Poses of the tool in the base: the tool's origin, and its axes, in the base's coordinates. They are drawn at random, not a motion.
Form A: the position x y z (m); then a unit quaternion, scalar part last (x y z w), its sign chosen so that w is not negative.
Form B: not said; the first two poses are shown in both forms.
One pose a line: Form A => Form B
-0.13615 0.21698 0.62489 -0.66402 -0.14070 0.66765 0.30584 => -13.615 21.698 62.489 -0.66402 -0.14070 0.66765 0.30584
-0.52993 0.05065 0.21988 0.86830 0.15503 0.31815 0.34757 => -52.993 5.065 21.988 0.86830 0.15503 0.31815 0.34757
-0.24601 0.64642 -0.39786 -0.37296 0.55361 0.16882 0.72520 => -24.601 64.642 -39.786 -0.37296 0.55361 0.16882 0.72520
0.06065 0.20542 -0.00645 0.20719 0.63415 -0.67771 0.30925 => 6.065 20.542 -0.645 0.20719 0.63415 -0.67771 0.30925
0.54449 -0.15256 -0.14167 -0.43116 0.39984 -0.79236 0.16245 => 54.449 -15.256 -14.167 -0.43116 0.39984 -0.79236 0.16245
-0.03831 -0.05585 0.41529 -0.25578 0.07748 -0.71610 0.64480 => -3.831 -5.585 41.529 -0.25578 0.07748 -0.71610 0.64480
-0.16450 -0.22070 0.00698 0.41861 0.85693 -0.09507 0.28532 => -16.450 -22.070 0.698 0.41861 0.85693 -0.09507 0.28532
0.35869 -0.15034 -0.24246 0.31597 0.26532 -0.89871 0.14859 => 35.869 -15.034 -24.246 0.31597 0.26532 -0.89871 0.14859
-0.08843 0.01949 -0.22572 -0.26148 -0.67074 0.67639 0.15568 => -8.843 1.949 -22.572 -0.26148 -0.67074 0.67639 0.15568
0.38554 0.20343 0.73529 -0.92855 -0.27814 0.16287 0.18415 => 38.554 20.343 73.529 -0.92855 -0.27814 0.16287 0.18415
